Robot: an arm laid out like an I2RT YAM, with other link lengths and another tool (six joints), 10 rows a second.
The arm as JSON. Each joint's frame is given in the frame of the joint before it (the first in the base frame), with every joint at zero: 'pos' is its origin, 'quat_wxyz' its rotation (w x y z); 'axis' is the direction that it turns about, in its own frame. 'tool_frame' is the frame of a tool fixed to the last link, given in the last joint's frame.
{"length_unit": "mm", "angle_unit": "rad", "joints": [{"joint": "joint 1", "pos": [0.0, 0.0, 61.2], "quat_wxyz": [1.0, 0.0, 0.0, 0.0], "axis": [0.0, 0.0, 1.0]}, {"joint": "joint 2", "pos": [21.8, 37.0, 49.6], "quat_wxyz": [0.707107, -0.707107, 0.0, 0.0], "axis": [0.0, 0.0, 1.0]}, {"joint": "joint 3", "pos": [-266.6, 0.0, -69.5], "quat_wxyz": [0.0, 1.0, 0.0, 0.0], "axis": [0.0, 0.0, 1.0]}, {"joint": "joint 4", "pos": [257.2, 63.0, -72.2], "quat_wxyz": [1.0, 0.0, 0.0, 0.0], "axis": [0.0, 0.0, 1.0]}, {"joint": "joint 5", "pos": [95.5, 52.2, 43.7], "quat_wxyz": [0.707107, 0.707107, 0.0, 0.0], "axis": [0.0, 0.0, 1.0]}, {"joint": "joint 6", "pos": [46.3, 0.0, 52.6], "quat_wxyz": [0.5, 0.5, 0.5, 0.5], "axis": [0.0, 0.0, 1.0]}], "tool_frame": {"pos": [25.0, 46.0, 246.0], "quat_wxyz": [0.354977, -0.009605, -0.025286, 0.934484]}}
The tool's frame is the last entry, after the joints.
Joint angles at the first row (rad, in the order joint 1, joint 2, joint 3, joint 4, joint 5, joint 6):
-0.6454 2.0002 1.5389 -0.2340 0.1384 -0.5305
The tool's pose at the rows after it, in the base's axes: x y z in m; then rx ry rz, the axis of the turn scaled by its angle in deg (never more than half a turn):
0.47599, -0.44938, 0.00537, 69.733, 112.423, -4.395
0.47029, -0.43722, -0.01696, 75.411, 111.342, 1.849
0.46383, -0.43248, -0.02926, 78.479, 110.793, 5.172
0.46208, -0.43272, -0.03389, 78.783, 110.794, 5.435
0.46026, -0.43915, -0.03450, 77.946, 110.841, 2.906
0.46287, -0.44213, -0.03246, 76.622, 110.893, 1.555
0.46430, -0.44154, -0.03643, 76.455, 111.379, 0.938
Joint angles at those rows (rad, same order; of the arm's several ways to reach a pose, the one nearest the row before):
-0.6838 2.0138 1.5634 -0.3105 0.0093 -0.4009
-0.7095 2.0334 1.5660 -0.3412 -0.0579 -0.3222
-0.7318 2.0440 1.5647 -0.3576 -0.0997 -0.2890
-0.7363 2.0478 1.5559 -0.3487 -0.1046 -0.2883
-0.7298 2.0479 1.5404 -0.3214 -0.0721 -0.3034
-0.7225 2.0463 1.5302 -0.2981 -0.0565 -0.3175
-0.7149 2.0566 1.5327 -0.2946 -0.0449 -0.3207

